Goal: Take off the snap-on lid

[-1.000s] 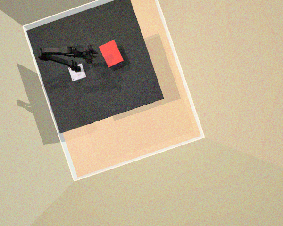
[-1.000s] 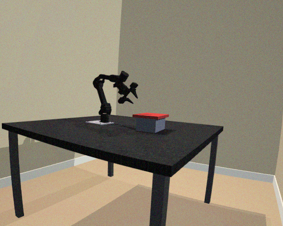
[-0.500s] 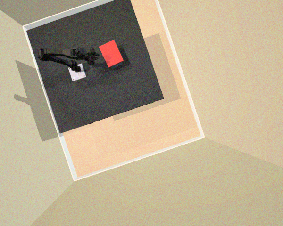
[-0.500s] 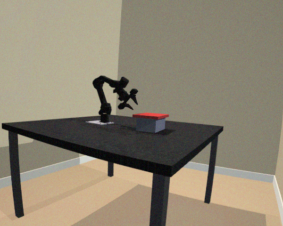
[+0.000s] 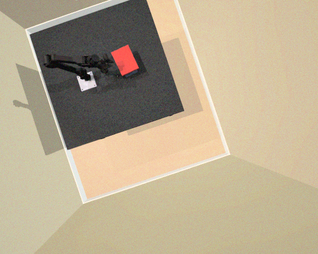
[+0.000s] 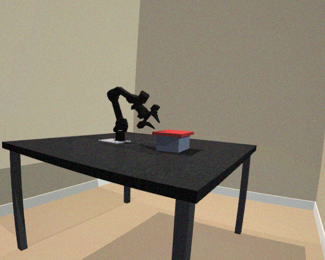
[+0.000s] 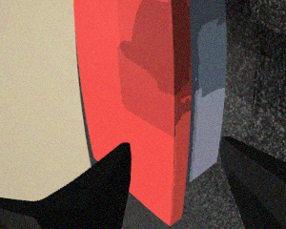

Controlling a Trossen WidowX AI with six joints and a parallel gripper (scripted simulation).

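The red lid lies 110 mm ahead of my gripper tip, 30 mm below it and 20 mm to the left of it. The rest, counted from my gripper tip: blue-grey storage box (110 mm ahead, 80 mm below, 20 mm to the left).
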